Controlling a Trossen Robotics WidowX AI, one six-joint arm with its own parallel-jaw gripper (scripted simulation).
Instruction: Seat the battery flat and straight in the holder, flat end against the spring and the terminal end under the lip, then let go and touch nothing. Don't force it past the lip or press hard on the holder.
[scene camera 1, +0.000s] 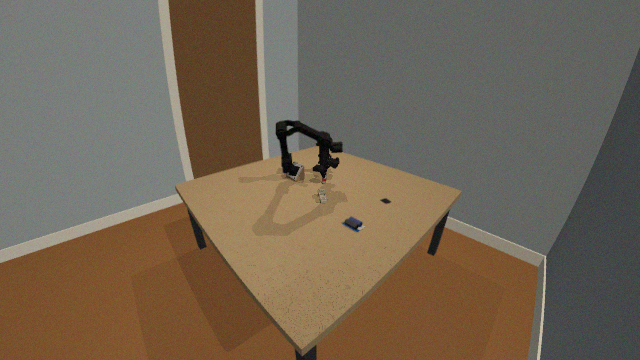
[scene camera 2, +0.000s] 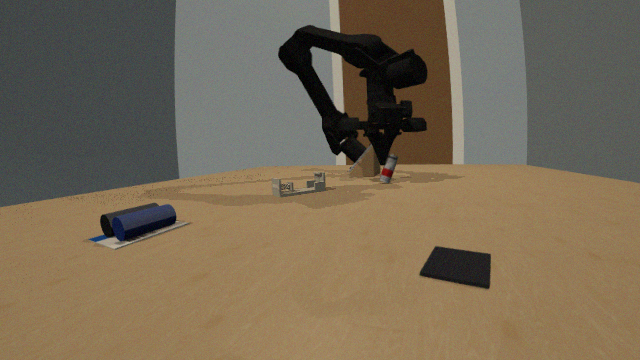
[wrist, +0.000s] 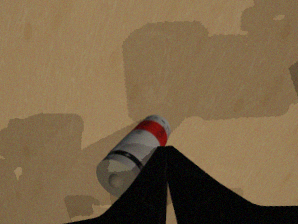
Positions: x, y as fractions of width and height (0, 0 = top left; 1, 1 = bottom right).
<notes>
In view: the gripper (scene camera 2: 0.60, 0.46).
The gripper shows as well in the wrist view (wrist: 0.56, 0.68).
</notes>
